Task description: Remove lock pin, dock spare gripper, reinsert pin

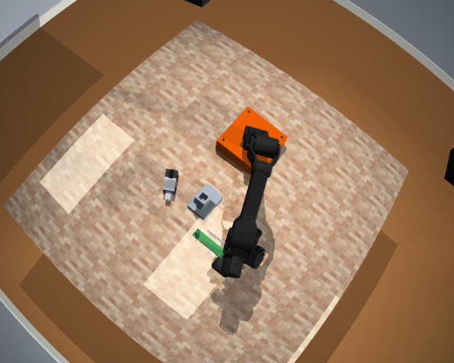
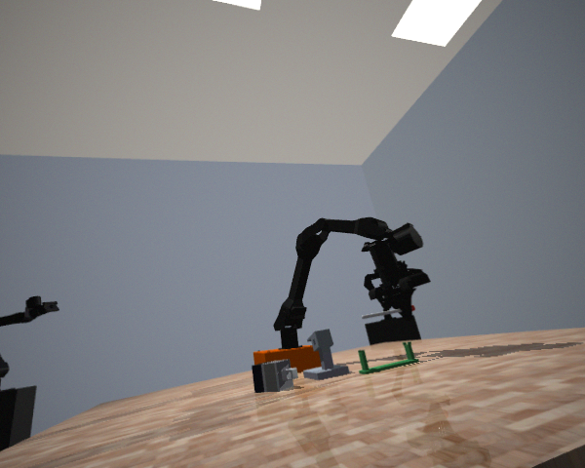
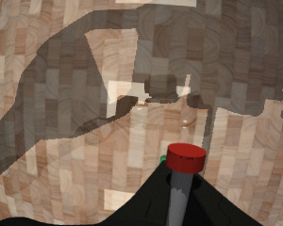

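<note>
Right now my gripper tip is 100 mm to the left of the green rack and 70 mm above it. Also, from my gripper tip: spare gripper: 100 mm behind, 330 mm to the right, 60 mm below; grey mount: 120 mm behind, 200 mm to the right, 40 mm below.
</note>
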